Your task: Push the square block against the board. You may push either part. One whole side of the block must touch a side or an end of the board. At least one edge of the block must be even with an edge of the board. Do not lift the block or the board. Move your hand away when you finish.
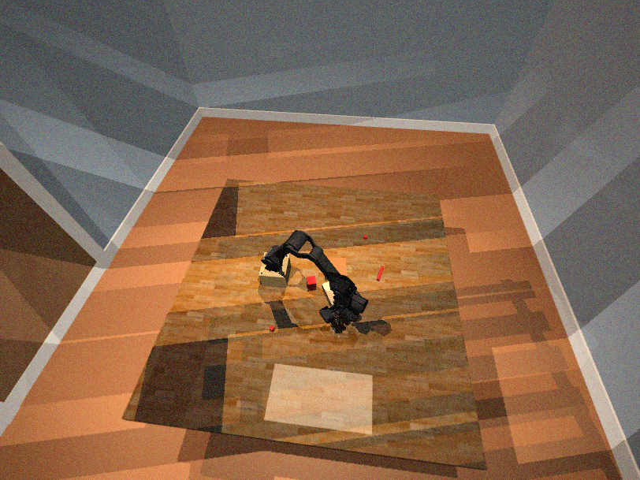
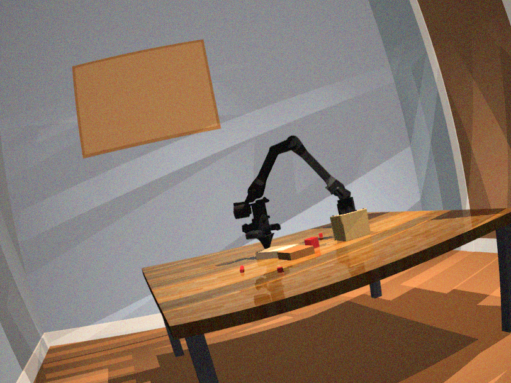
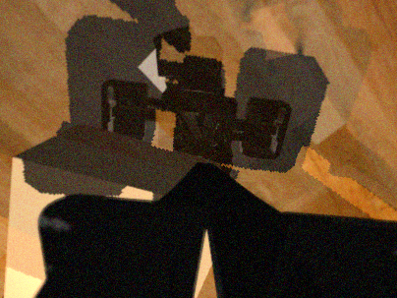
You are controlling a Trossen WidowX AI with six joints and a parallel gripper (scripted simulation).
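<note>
The red cube is 17 cm behind my gripper tip and 11 cm to the left of it. From my gripper tip the other things lie so: pale flat block 3 cm behind, 9 cm to the left; then brown board 8 cm behind, 22 cm to the left; then red stick 13 cm ahead, 26 cm to the left, 1 cm below.
</note>
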